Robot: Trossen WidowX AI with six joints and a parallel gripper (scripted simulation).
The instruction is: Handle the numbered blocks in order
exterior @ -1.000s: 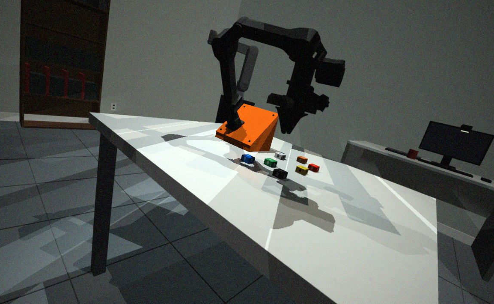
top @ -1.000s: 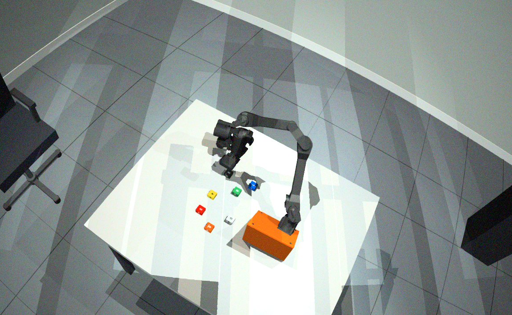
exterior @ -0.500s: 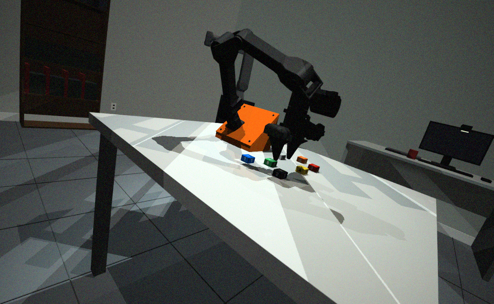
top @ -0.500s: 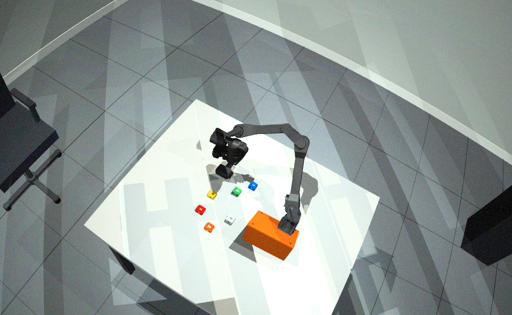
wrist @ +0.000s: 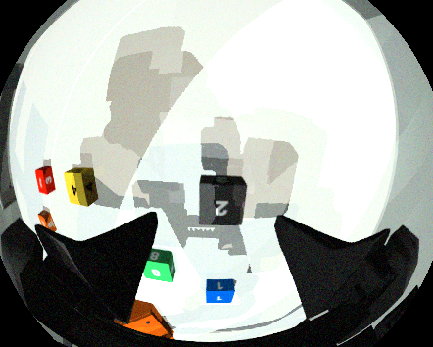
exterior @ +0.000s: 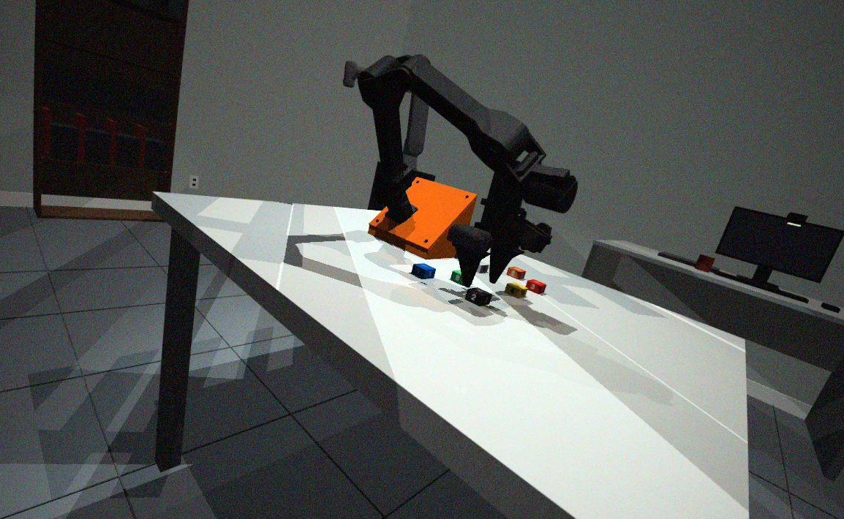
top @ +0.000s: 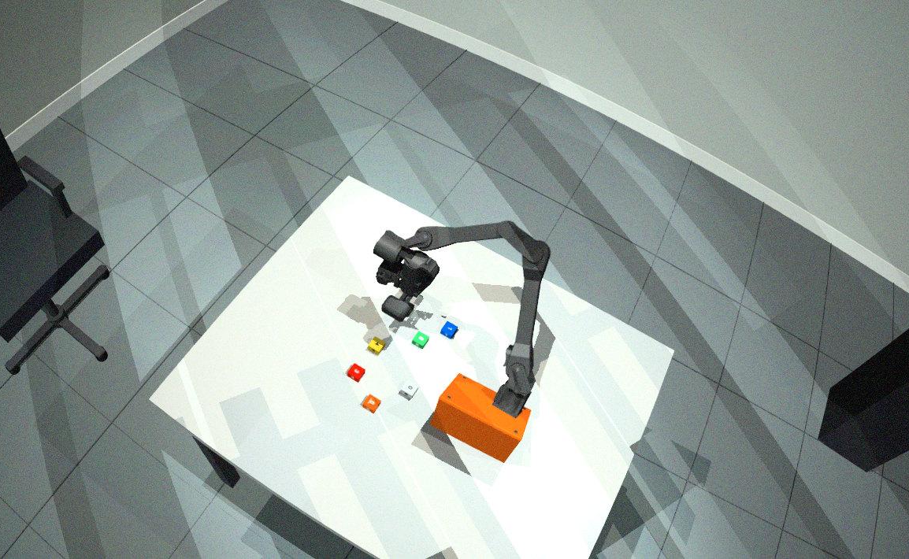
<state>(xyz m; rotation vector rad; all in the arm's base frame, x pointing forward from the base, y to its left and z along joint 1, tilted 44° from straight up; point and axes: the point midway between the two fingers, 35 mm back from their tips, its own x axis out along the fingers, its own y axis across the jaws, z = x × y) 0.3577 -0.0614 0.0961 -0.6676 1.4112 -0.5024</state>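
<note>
The black block is 10 mm ahead of my gripper tip and 20 mm below it. The rest, counted from my gripper tip: green block 80 mm behind, 50 mm to the left, 20 mm below; then blue block 120 mm behind, 20 mm to the right, 20 mm below; then yellow block 130 mm to the left, 20 mm below.
</note>
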